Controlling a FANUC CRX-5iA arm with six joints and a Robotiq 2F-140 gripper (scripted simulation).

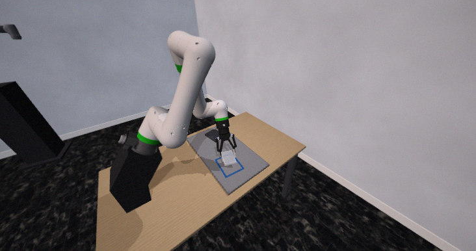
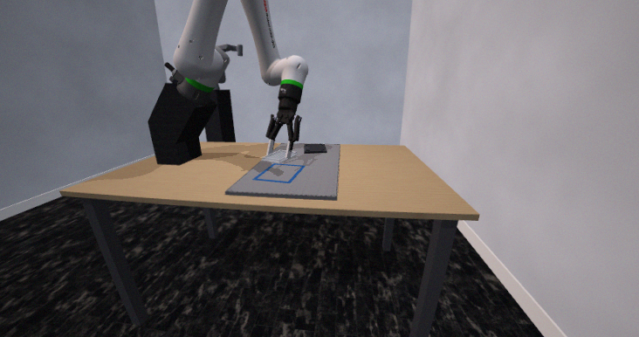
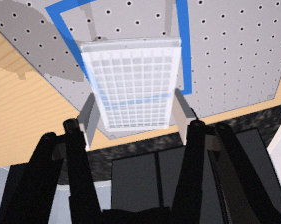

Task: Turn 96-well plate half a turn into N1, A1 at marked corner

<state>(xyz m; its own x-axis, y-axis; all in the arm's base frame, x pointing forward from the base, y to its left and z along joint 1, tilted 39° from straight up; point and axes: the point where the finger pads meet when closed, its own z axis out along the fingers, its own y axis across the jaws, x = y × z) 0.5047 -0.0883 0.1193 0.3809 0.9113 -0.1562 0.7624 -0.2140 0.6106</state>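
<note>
Now: hand 30 mm above the white 96-well plate. The rest, counted from my hand: dark plate nest N1: 30 mm ahead, 380 mm to the left, 90 mm below; A1 label: 60 mm ahead, 470 mm to the left, 80 mm below.
</note>
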